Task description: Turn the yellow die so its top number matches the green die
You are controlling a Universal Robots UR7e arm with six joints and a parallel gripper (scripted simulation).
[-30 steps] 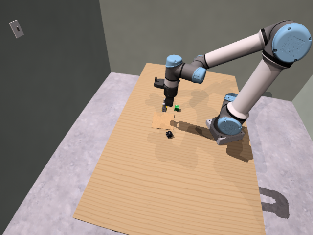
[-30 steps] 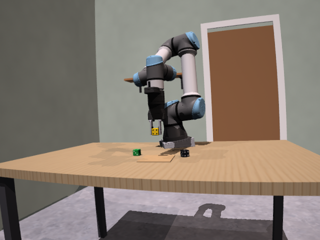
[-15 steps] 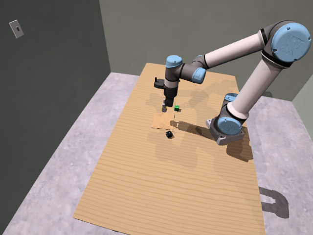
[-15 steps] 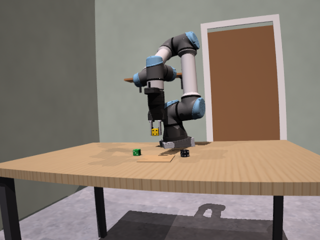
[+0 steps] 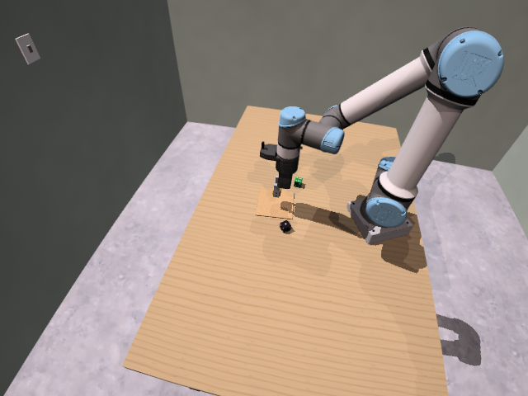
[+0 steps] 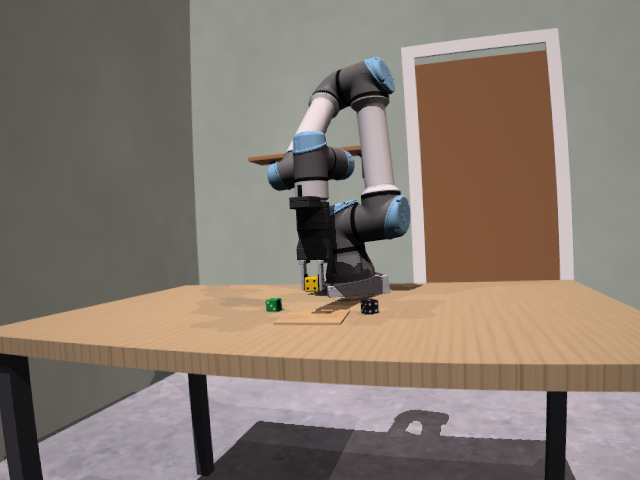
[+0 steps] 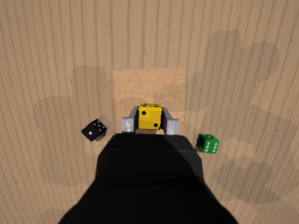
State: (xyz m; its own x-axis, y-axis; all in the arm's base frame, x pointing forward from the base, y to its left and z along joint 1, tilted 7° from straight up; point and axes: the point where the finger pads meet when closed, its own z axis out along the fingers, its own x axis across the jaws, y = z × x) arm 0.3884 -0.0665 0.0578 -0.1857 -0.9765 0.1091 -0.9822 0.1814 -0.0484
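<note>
The tan mat lies 8 cm below my hand. The rest, counted from my hand: green die: 11 cm to the right, 10 cm behind, 6 cm below; then yellow die: right at my hand; then black die: 12 cm to the left, 6 cm below, 3 cm behind.
</note>
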